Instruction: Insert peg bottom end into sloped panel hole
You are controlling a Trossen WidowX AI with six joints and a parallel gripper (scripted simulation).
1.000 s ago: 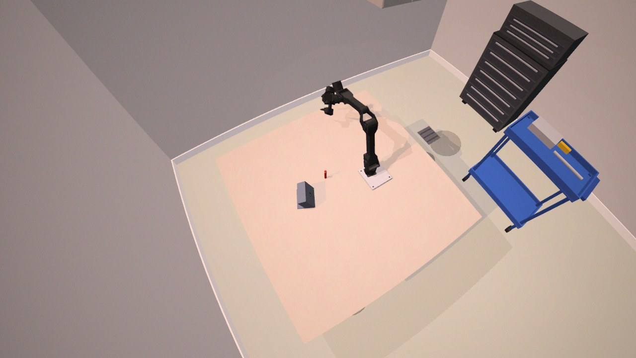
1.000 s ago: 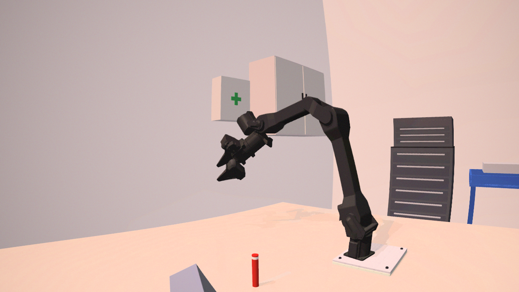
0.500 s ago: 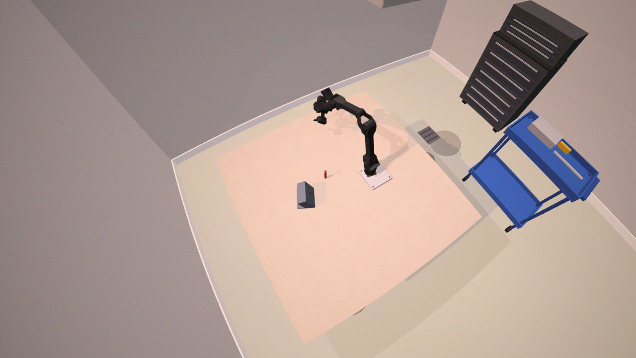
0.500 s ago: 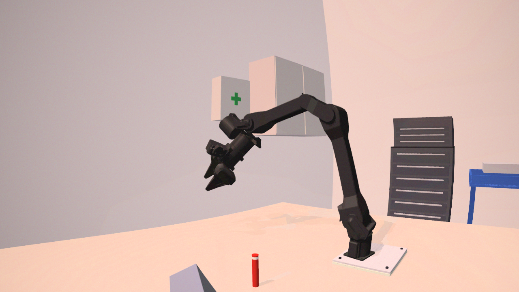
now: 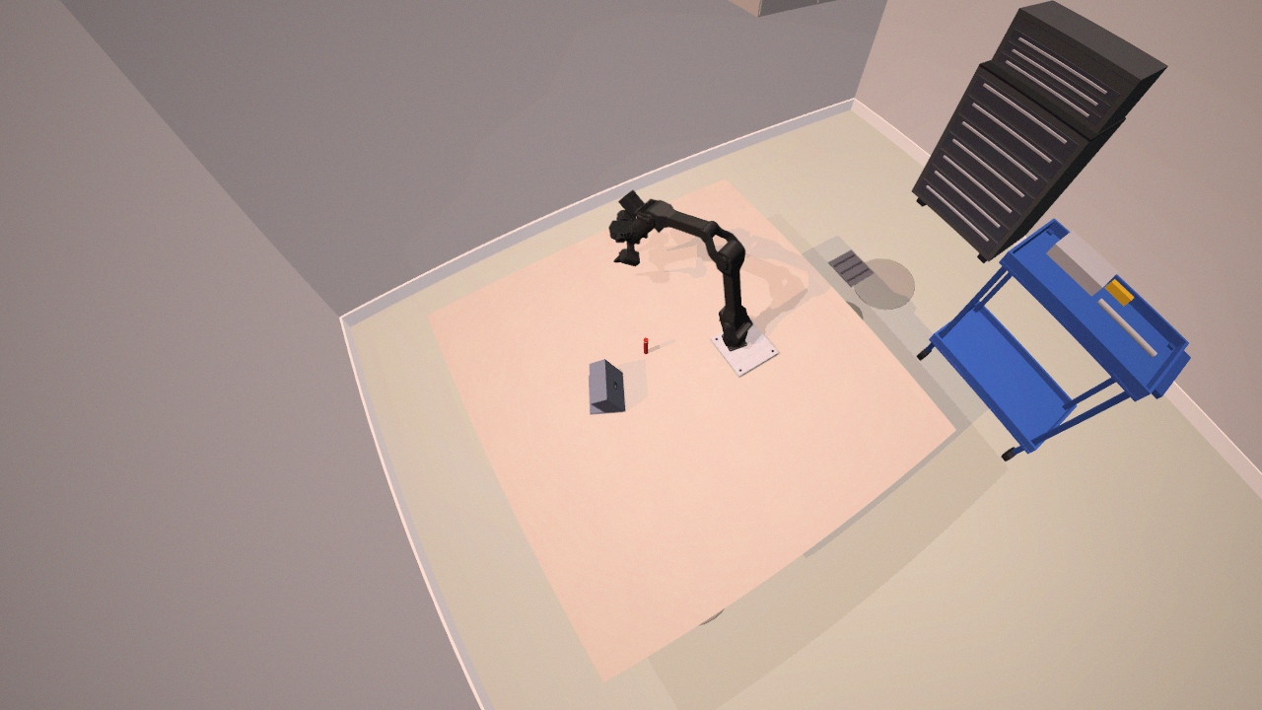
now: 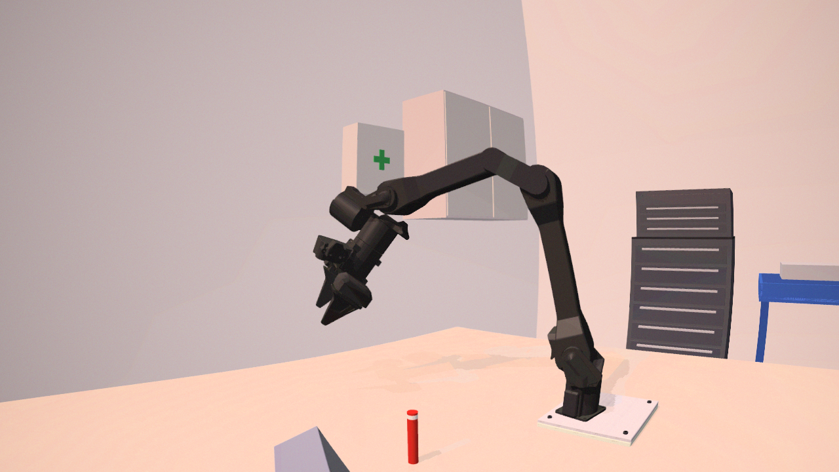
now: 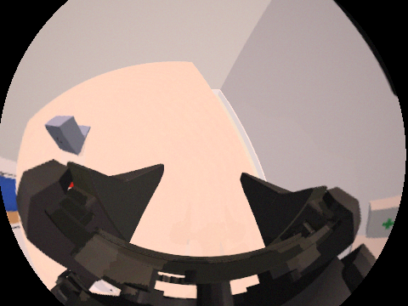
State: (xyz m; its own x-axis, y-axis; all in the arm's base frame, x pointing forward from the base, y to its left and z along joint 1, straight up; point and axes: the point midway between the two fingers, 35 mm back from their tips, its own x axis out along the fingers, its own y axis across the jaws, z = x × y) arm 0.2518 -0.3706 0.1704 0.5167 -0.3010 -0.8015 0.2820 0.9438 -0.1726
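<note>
Right now my gripper tip is 310 mm to the right of the red peg, 100 mm above it and 10 mm short of it. The rest, counted from my gripper tip: grey sloped panel 410 mm to the left, 170 mm ahead, 110 mm below.
</note>
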